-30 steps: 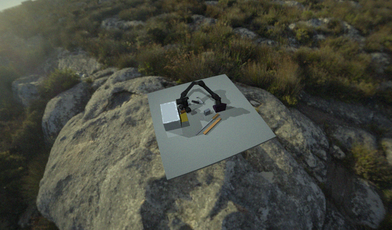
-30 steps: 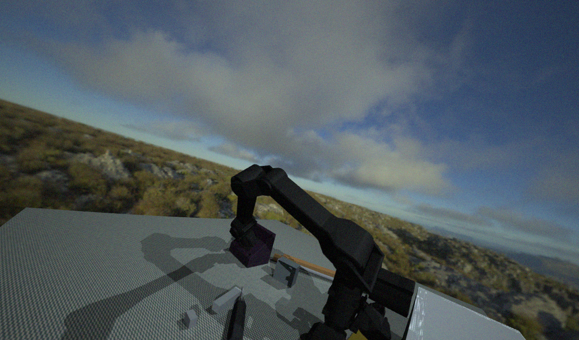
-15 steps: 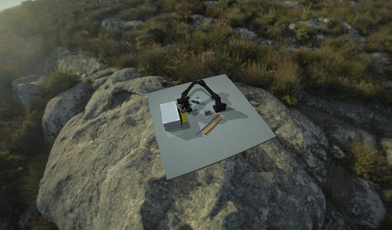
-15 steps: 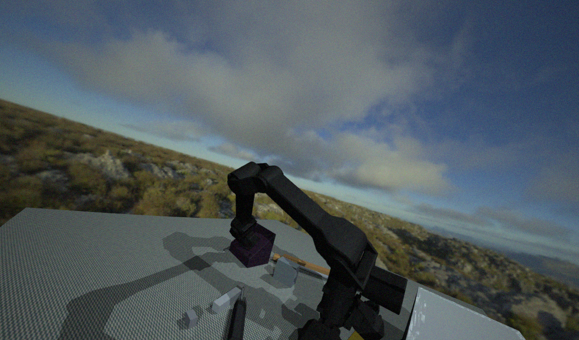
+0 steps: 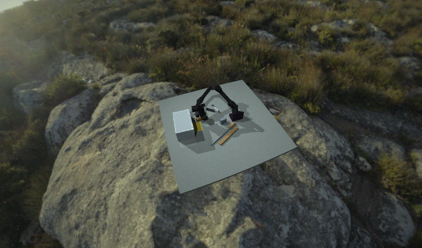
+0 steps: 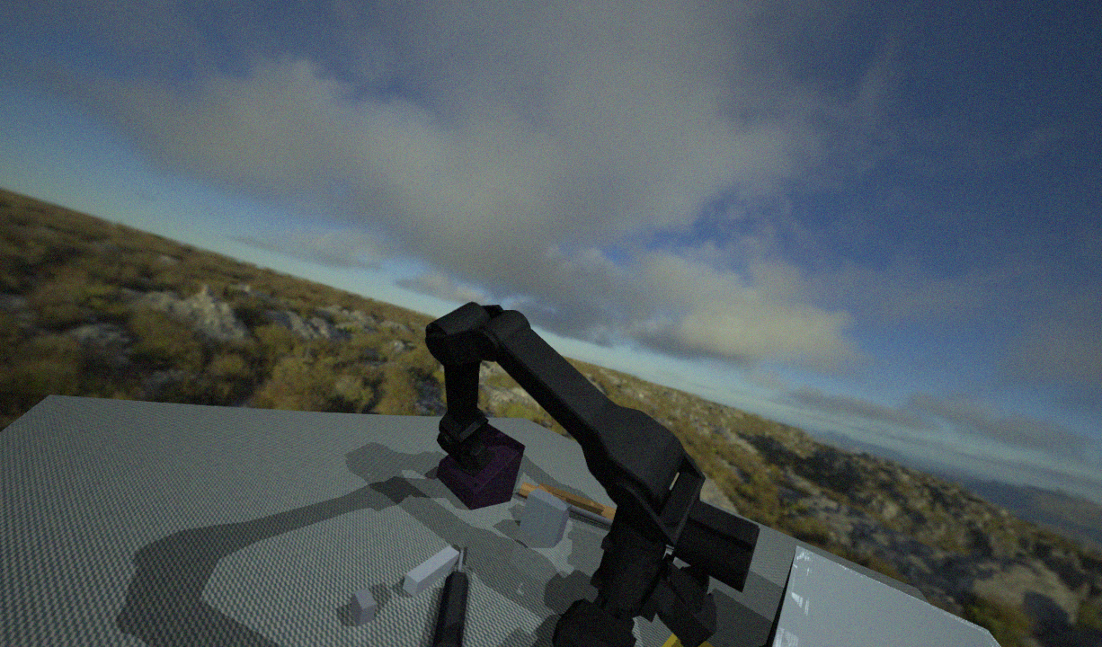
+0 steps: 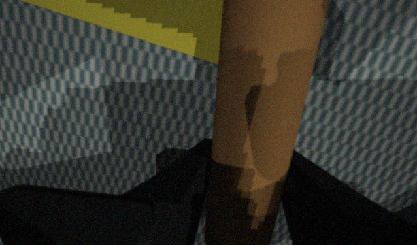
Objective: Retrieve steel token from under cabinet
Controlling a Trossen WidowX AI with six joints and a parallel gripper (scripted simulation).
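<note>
Right now my gripper tip is 21 cm past the grey bar and 6 cm to the left of it. The rest, counted from my gripper tip: grey block: 20 cm behind, 16 cm to the left, 3 cm above; small grey cube: 20 cm behind, 16 cm to the right; wooden stick: 17 cm behind, 35 cm to the left.
</note>
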